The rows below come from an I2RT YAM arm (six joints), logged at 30 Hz.
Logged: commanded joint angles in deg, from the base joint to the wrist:
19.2, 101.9, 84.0, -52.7, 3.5, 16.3
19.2, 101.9, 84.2, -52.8, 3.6, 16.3
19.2, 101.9, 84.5, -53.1, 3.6, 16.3
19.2, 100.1, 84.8, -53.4, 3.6, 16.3
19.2, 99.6, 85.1, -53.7, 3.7, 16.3
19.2, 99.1, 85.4, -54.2, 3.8, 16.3
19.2, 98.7, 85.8, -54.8, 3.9, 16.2
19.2, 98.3, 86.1, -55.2, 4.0, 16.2
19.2, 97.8, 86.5, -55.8, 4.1, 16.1
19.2, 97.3, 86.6, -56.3, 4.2, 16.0
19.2, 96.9, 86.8, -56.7, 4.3, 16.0
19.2, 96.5, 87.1, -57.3, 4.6, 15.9
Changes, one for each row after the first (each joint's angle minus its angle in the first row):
0.0, 0.0, 0.2, -0.1, 0.1, 0.0
0.0, 0.0, 0.5, -0.4, 0.1, 0.0
0.0, -1.8, 0.8, -0.7, 0.1, 0.0
0.0, -2.3, 1.1, -1.0, 0.2, 0.0
0.0, -2.8, 1.4, -1.5, 0.3, 0.0
0.0, -3.2, 1.8, -2.1, 0.4, -0.1
0.0, -3.6, 2.1, -2.5, 0.5, -0.1
0.0, -4.1, 2.5, -3.1, 0.6, -0.2
0.0, -4.6, 2.6, -3.6, 0.7, -0.3
0.0, -5.0, 2.8, -4.0, 0.8, -0.3
0.0, -5.4, 3.1, -4.6, 1.1, -0.4

